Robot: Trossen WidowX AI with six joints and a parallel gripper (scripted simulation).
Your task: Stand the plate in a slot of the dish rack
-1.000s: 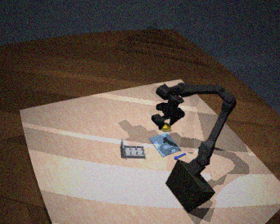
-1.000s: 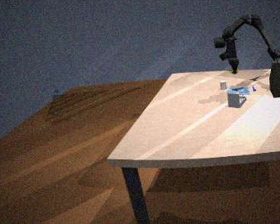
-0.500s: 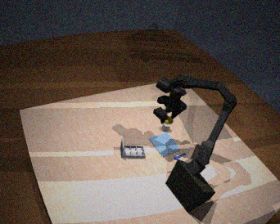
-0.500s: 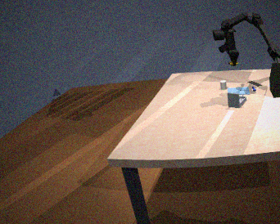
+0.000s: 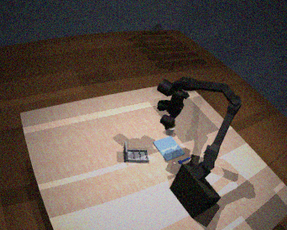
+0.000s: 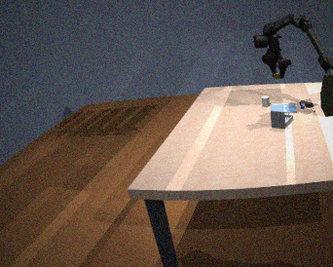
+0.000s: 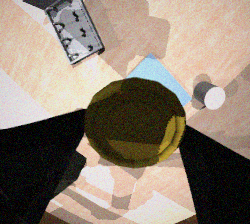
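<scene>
My gripper tip is now 160 mm above the grey dish rack, 150 mm to the right of it and 20 mm past it. From my gripper tip the other things lie so: blue mat 180 mm below, 50 mm to the right, 10 mm behind; white cup 160 mm below, 110 mm to the right, 100 mm ahead; yellow plate 10 mm above.
</scene>
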